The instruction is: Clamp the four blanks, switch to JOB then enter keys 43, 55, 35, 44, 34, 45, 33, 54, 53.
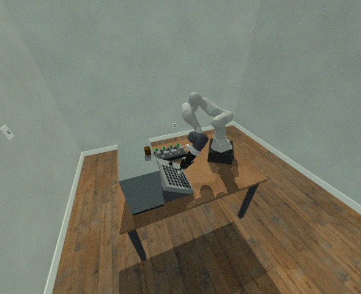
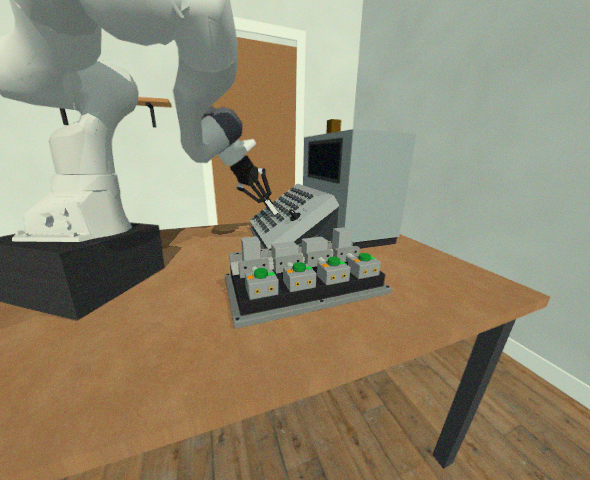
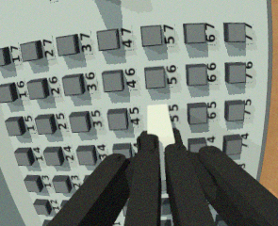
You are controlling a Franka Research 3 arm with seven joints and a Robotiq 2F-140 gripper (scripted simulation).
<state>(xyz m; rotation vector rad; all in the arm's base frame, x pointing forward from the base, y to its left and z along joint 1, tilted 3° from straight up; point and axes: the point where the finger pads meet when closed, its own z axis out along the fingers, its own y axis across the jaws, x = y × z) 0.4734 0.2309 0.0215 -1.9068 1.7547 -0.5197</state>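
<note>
Right now the key is 70 mm ahead of my hand, 40 mm to the left of it and 10 mm above it. From my hand the other things lie so: selector knob: 130 mm to the right, 60 mm ahead; then sloped keypad: 80 mm ahead, 50 mm below, 10 mm to the right.
</note>
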